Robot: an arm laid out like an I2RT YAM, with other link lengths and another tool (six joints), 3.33 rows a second.
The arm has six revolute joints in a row. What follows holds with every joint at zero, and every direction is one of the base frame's.
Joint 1 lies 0.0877 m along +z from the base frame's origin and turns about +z.
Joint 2 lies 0.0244 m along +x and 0.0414 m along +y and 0.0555 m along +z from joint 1 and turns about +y.
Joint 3 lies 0.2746 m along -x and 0.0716 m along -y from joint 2 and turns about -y.
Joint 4 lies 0.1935 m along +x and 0.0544 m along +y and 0.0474 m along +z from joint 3 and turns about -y.
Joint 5 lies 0.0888 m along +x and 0.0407 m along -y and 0.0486 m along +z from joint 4 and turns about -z.
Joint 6 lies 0.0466 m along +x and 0.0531 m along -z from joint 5 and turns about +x.
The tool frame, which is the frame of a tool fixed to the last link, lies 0.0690 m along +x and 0.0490 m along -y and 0.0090 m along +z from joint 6; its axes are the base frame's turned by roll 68.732, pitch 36.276 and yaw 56.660 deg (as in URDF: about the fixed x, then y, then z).
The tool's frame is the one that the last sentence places.
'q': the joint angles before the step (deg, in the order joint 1, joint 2, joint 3, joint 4, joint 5, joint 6). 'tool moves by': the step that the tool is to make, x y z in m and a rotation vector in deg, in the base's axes. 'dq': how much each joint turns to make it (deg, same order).
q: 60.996 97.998 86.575 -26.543 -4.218 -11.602
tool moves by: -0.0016 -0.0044 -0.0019 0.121 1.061 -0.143
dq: -0.263 -0.777 -0.947 -0.185 -0.703 0.704
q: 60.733 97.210 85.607 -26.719 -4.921 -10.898
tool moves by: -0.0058 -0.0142 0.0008 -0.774 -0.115 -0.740
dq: -0.007 -2.815 -2.539 -0.889 0.872 0.084
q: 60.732 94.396 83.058 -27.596 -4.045 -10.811
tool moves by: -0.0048 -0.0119 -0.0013 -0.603 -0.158 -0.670
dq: 0.007 -2.377 -2.640 -0.180 0.798 0.092
